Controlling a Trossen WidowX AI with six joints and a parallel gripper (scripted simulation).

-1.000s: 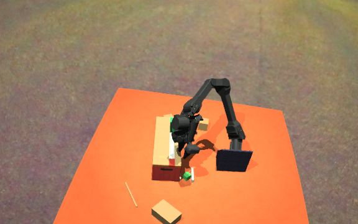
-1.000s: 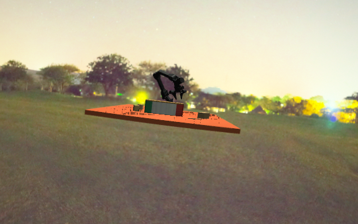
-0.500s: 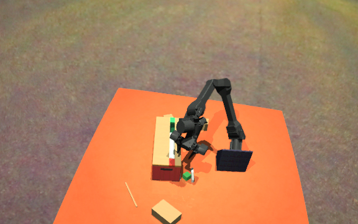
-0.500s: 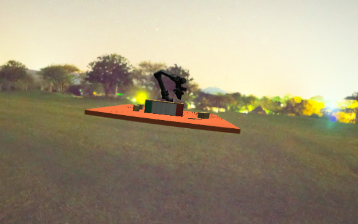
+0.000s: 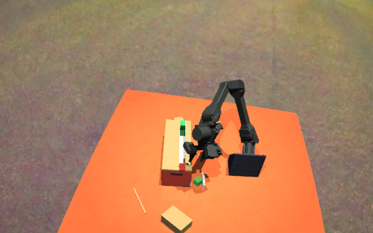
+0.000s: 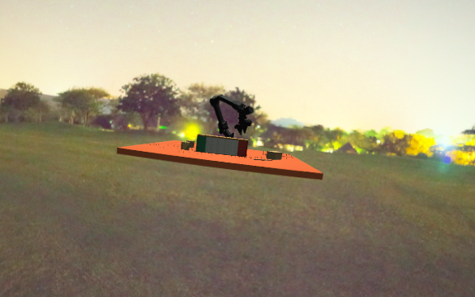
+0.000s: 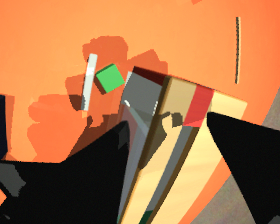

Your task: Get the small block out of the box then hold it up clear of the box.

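The green block lies 150 mm below my gripper tip and 30 mm behind it. Also, from my gripper tip: long box: 150 mm to the right, 100 mm below, 80 mm ahead; then thin tan rod: 230 mm ahead, 190 mm to the left, 160 mm below.
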